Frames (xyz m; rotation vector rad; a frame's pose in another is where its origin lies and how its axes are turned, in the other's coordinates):
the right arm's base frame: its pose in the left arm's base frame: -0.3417 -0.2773 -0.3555 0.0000 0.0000 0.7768
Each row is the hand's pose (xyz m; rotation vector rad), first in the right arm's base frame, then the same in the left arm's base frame.
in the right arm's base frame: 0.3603 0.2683 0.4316 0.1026 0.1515 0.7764
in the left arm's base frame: -0.2728 0.1666 0.0761 0.0406 0.1935 1.5508
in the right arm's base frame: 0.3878 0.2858 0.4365 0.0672 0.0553 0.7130
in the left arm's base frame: -0.2655 0.1984 0.0810 0.0444 0.0824 1.4893
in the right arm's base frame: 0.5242 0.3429 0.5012 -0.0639 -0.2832 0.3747
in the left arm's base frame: -0.2082 0.3347 0.1457 0.0506 -0.3010 1.1457
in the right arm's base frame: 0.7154 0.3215 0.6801 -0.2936 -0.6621 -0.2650
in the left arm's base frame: -0.0569 0.4535 0.3246 -0.0211 -0.7290 0.4775
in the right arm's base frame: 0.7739 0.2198 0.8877 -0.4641 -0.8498 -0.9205
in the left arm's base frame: 0.0561 0.4220 0.5322 -0.1038 -0.9271 -0.2030
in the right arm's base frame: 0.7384 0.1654 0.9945 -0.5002 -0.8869 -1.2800
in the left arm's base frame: 0.0690 0.3583 0.6390 -0.1194 -0.9496 -0.5679
